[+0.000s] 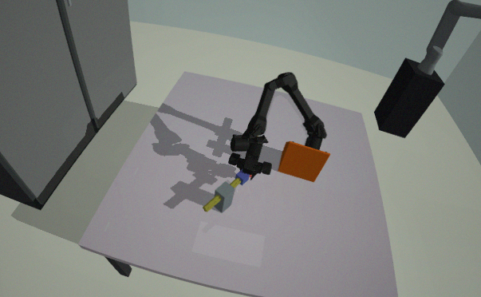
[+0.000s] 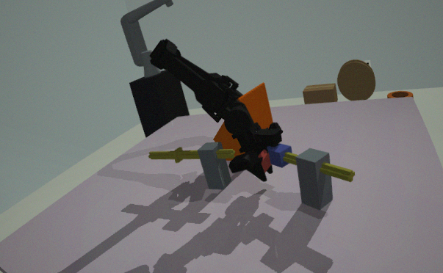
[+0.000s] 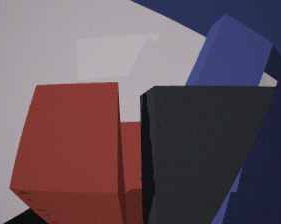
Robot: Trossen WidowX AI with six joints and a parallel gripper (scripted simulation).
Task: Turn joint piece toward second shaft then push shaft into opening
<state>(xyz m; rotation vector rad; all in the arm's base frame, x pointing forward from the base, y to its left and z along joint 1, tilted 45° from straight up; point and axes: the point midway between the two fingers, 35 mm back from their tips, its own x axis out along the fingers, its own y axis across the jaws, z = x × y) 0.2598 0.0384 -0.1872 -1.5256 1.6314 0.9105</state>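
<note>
My gripper tip is 5 cm below the red joint piece.
</note>
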